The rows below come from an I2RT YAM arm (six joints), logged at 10 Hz.
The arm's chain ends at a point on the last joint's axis. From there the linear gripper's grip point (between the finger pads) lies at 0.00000 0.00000 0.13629 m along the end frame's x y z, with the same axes.
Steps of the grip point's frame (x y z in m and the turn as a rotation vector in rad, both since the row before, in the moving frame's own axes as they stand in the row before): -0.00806, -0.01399, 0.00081, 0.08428, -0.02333, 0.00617; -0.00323, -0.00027, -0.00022, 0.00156, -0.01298, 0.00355; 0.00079, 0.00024, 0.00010, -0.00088, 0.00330, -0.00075; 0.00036, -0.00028, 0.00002, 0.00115, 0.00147, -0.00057
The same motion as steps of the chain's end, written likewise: -0.00492, -0.00251, 0.00133, 0.08428, -0.02333, 0.00617; -0.00146, -0.00005, -0.00021, 0.00156, -0.01298, 0.00355; 0.00034, 0.00012, 0.00010, -0.00088, 0.00330, -0.00075; 0.00016, -0.00012, 0.00002, 0.00115, 0.00147, -0.00057
